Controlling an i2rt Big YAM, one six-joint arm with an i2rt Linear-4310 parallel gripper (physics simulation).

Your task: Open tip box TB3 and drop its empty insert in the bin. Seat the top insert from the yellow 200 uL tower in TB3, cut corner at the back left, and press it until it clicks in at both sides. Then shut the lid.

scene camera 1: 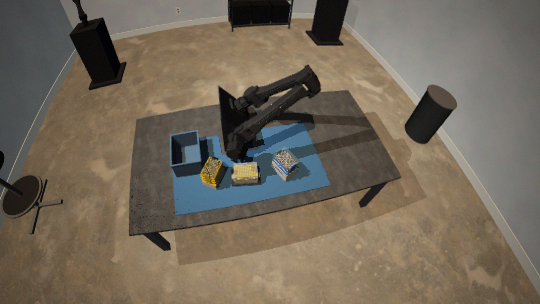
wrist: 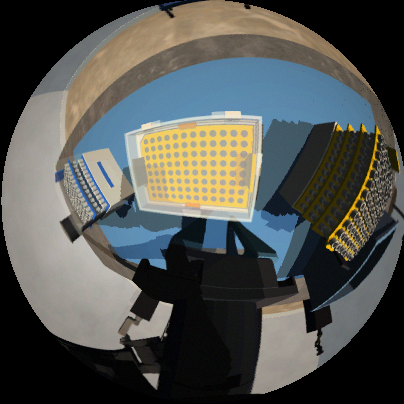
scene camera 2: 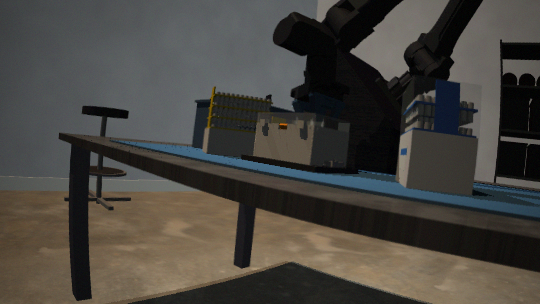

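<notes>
Tip box TB3 (scene camera 1: 246, 173) (scene camera 2: 302, 139) (wrist: 195, 165) stands in the middle of the blue mat (scene camera 1: 264, 189). It holds a yellow insert, and its clear lid lies down over it. The yellow 200 uL tower (scene camera 1: 212, 172) (scene camera 2: 234, 113) (wrist: 346, 184) stands just left of it in scene camera 1. The blue bin (scene camera 1: 184, 133) (scene camera 2: 199, 120) stands behind that tower. My gripper (scene camera 1: 239, 152) (scene camera 2: 317, 104) (wrist: 217, 215) hangs low at the back edge of TB3. Its fingers stand a little apart with nothing between them.
A blue tip tower (scene camera 1: 285, 163) (scene camera 2: 437, 151) (wrist: 90, 177) on a grey base stands right of TB3. The arm's dark base plate (scene camera 1: 226, 117) rises behind the mat on the grey table (scene camera 1: 358, 151). A stool (scene camera 2: 105, 111) stands on the floor to the left.
</notes>
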